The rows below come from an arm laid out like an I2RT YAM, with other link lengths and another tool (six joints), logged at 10 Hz.
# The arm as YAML. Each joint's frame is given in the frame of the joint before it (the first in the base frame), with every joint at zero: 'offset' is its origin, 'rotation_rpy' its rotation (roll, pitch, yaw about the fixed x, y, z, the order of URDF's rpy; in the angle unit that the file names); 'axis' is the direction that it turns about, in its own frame. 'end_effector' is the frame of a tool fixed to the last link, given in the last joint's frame.
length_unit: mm
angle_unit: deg
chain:
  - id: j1
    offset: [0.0, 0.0, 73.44]
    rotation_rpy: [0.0, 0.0, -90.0]
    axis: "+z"
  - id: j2
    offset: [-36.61, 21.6, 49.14]
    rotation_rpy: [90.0, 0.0, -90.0]
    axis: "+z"
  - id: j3
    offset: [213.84, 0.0, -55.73]
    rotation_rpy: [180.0, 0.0, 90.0]
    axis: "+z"
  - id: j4
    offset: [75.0, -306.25, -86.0]
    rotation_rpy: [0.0, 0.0, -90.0]
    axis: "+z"
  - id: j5
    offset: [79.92, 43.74, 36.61]
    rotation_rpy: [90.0, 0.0, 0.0]
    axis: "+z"
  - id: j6
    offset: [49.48, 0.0, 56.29]
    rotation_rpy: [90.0, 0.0, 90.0]
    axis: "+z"
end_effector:
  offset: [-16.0, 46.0, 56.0]
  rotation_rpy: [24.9, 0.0, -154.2]
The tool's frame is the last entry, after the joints.
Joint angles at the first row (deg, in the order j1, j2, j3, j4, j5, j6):
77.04, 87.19, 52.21, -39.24, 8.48, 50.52
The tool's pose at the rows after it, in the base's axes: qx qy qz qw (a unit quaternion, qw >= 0); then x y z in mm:
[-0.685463 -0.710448 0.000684 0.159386 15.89 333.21 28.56]
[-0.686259 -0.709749 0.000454 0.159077 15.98 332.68 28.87]
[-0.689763 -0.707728 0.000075 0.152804 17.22 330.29 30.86]
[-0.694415 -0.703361 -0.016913 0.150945 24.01 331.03 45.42]
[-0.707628 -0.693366 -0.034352 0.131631 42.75 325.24 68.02]
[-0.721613 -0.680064 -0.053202 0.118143 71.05 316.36 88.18]
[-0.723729 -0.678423 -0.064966 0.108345 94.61 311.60 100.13]
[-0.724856 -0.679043 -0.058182 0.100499 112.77 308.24 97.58]
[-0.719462 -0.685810 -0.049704 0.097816 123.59 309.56 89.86]
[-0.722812 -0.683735 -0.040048 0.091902 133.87 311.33 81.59]
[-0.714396 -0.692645 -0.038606 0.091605 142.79 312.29 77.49]
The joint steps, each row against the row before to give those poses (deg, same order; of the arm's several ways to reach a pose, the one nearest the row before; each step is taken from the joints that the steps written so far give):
-0.11, 0.31, -0.01, -0.04, 0.03, 0.26
-0.03, -0.17, -0.10, -0.10, 0.06, 0.09
-0.08, -0.52, -0.02, -0.92, 0.69, 0.19
-0.73, -2.37, 0.56, -1.47, 1.14, -0.02
-2.52, -3.12, 1.58, -4.09, 2.54, -1.12
-4.63, -3.06, 1.06, -2.49, 1.39, -2.73
-3.84, -0.80, 1.46, -0.58, 0.34, -3.76
-3.10, 1.72, 1.12, 0.35, -0.53, -3.20
-1.64, 2.57, 0.92, 1.33, -0.85, -2.64
-1.29, 3.12, 1.45, 0.61, 0.00, -1.02
-1.26, 1.48, 0.63, 1.38, -0.80, -2.61

